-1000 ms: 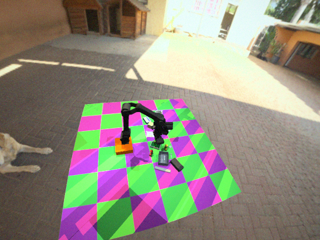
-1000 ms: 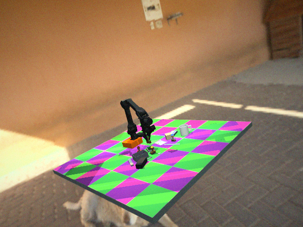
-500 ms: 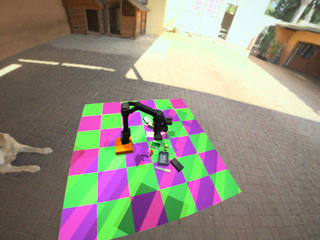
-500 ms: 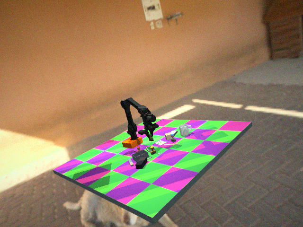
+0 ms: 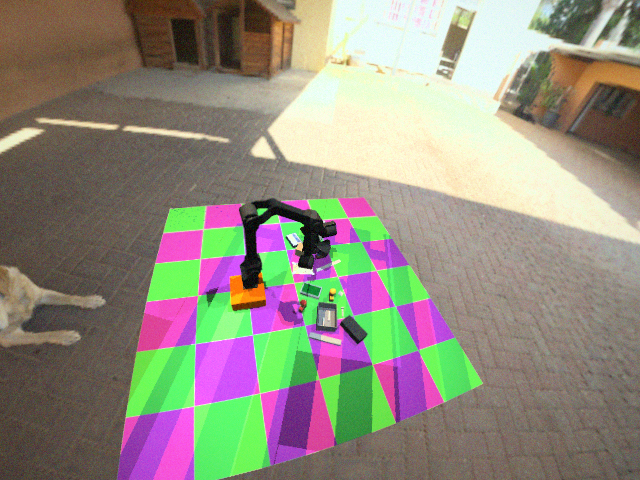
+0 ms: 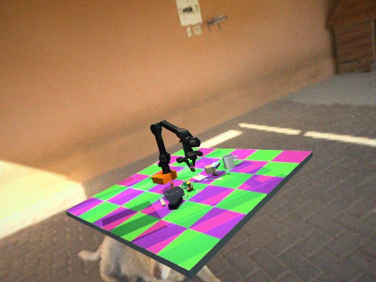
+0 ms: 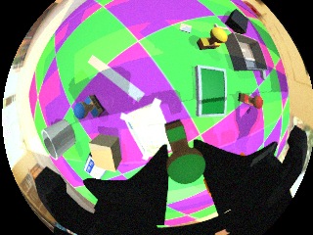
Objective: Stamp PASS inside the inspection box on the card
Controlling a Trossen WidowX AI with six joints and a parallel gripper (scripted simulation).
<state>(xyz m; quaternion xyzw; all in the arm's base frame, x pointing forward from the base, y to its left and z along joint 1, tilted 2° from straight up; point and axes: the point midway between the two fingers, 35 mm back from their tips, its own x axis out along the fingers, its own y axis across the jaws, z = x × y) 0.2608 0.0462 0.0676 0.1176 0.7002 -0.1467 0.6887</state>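
The white card lies 50 mm to the left of my gripper tip and 100 mm below it. The rest, counted from my gripper tip: green-knobbed stamp right at my gripper tip; green ink pad 10 mm ahead, 90 mm to the right, 90 mm below; tan box 10 mm ahead, 140 mm to the left, 70 mm below.
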